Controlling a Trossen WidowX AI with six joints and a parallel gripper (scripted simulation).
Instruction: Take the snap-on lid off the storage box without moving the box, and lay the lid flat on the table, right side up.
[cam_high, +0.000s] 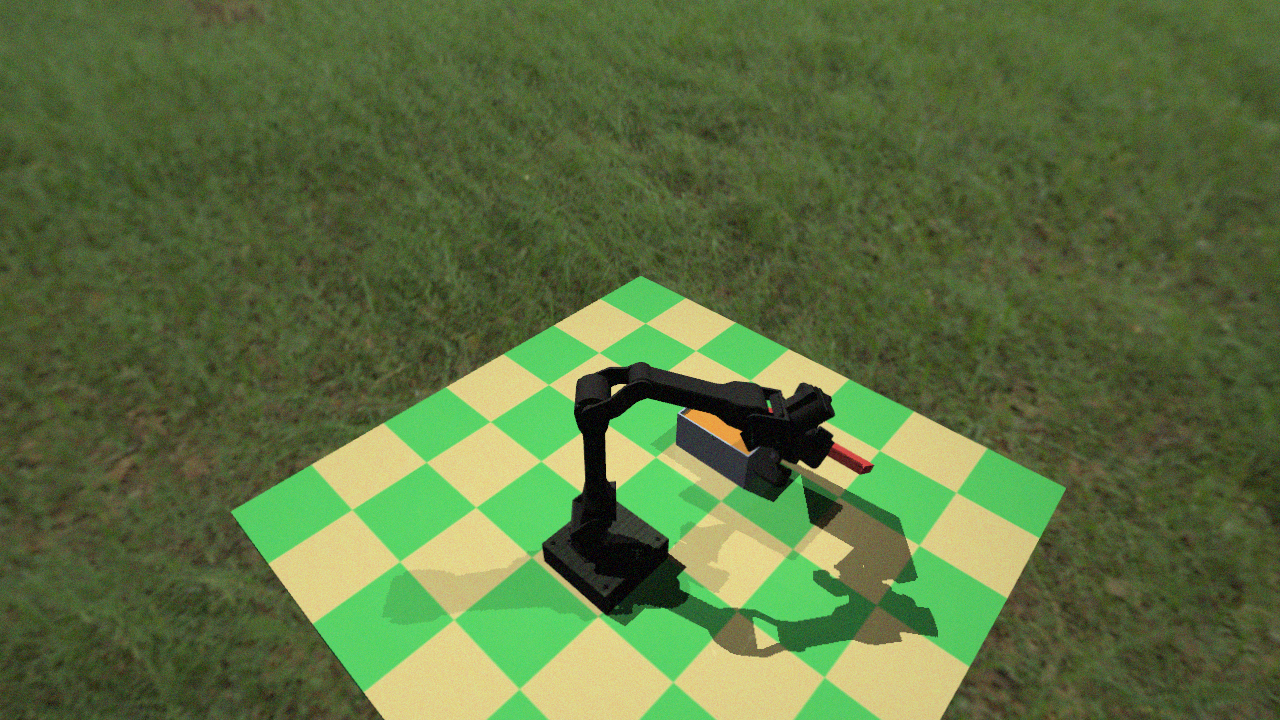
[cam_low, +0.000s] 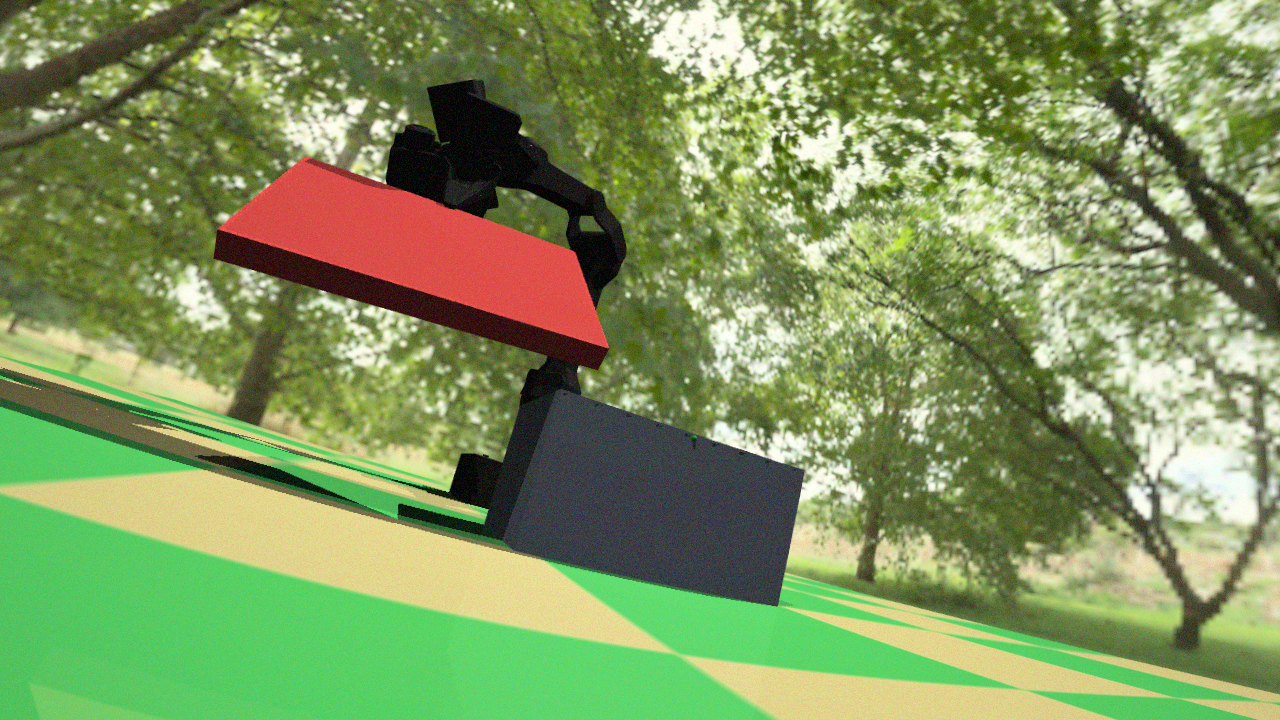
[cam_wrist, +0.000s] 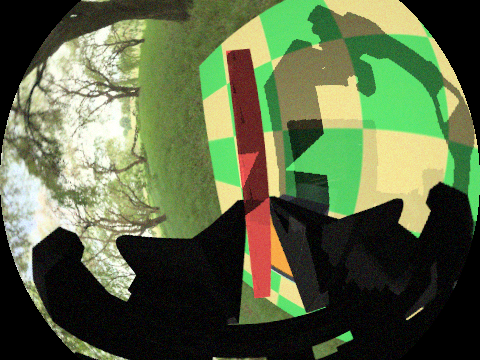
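Now: gripper tip 6 cm short of the red lid, 5 cm above it and 2 cm to the right of it. From my gripper tip the other things lie so: grey-blue storage box 22 cm to the left, 18 cm below, 4 cm ahead.
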